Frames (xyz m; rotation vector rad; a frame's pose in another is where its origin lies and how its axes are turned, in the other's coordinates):
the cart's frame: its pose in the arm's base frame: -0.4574 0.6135 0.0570 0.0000 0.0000 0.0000
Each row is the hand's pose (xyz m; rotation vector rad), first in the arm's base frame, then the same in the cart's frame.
Working: the arm's base frame: its pose in the cart's frame: 0.4574 -0.6135 -0.0570 0.0000 0.0000 0.0000

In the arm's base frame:
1: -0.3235 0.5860 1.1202 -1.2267 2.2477 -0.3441
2: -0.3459 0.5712 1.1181 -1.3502 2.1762 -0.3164
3: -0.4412 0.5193 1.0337 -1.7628 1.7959 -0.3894
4: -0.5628 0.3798 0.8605 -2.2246 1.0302 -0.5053
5: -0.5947 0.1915 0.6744 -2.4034 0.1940 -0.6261
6: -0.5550 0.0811 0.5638 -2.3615 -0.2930 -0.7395
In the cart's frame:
1: 0.1339 -0.0275 1.0632 -1.2267 2.2477 -0.3441
2: 0.1115 -0.0423 1.0611 -1.3502 2.1762 -0.3164
3: 0.0162 -0.0942 0.9767 -1.7628 1.7959 -0.3894
4: -0.1054 -0.2337 0.8035 -2.2246 1.0302 -0.5053
5: -0.1373 -0.4220 0.6174 -2.4034 0.1940 -0.6261
6: -0.0976 -0.5324 0.5068 -2.3615 -0.2930 -0.7395

